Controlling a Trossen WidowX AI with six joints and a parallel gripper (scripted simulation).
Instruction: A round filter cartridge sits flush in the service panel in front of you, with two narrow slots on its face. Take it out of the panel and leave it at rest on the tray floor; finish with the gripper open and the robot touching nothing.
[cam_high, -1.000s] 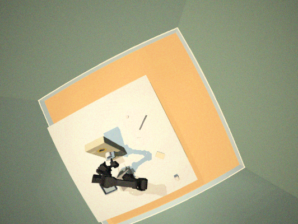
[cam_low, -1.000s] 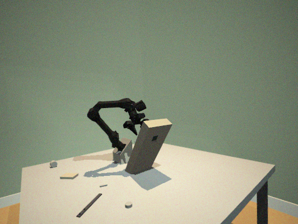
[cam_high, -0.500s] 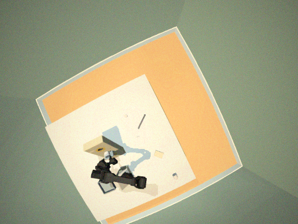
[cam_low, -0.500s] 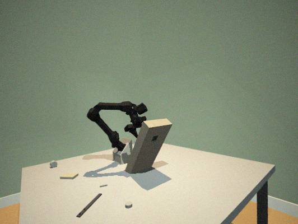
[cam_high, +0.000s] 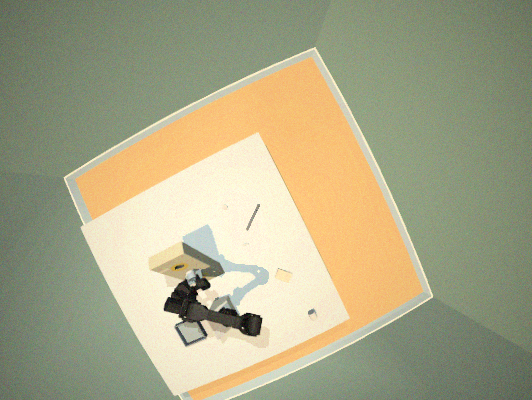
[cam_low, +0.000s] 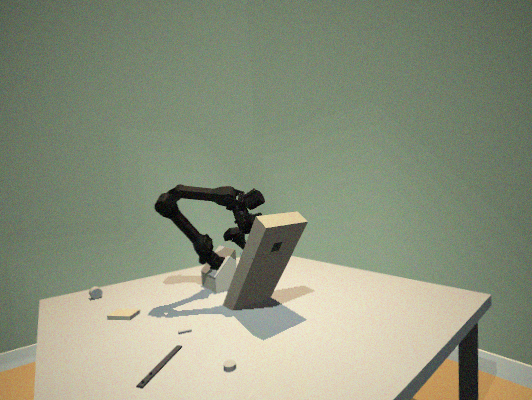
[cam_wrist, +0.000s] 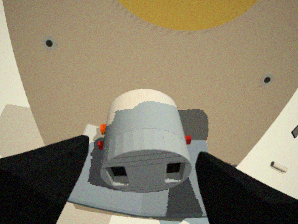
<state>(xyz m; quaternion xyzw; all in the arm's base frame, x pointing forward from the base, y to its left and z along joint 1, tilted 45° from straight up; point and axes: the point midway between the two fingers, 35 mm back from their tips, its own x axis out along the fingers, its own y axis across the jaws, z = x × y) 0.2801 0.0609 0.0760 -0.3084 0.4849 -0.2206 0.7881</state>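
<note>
My gripper tip is now right at the round filter cartridge. Also, from my gripper tip: service panel (5 cm ahead, 2 cm below); dark-rimmed tray (33 cm behind, 29 cm to the left, 19 cm below); tan pad (39 cm to the right, 29 cm behind, 19 cm below).
</note>
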